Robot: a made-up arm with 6 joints.
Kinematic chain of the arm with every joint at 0, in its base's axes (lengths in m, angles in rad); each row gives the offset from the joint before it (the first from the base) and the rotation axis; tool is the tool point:
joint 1: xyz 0 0 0.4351 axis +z
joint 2: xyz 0 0 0 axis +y
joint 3: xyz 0 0 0.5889 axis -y
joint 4: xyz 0 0 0 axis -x
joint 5: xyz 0.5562 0 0 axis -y
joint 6: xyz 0 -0.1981 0 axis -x
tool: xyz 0 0 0
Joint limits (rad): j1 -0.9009..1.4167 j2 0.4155..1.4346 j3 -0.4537..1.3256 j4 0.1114..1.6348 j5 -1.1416..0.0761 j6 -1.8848..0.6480
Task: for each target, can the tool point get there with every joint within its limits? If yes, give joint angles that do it. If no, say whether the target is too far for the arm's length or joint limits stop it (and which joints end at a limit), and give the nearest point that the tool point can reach.
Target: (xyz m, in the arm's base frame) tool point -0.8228 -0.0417 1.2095
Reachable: no: joint limits stop it (at a limit: joint 1, joint 2, joint 3, joint 4) | nearest point 0.0524 0.4199 1.5344 | short by 1.041 m
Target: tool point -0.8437 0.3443 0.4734
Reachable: no: joint limits stop it (at a limit: joint 1, joint 3, joint 4) | nearest point 0.1061 0.7659 0.5756 | short by 1.044 m
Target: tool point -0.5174 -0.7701 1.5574
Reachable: no: too far | nearest point 0.1803 -0.5274 1.4548 | short by 0.746 m
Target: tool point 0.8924 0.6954 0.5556
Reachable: yes | joints 0.7060 1.2015 0.7124 1.3166 -0.1044 0.4100
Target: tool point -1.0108 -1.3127 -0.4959
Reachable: no: too far | nearest point 0.1467 -0.5023 -0.0328 | short by 1.487 m
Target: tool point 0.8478 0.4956 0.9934
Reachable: yes | joints 0.6773 0.7867 0.8003 0.7488 -0.3457 -0.9957
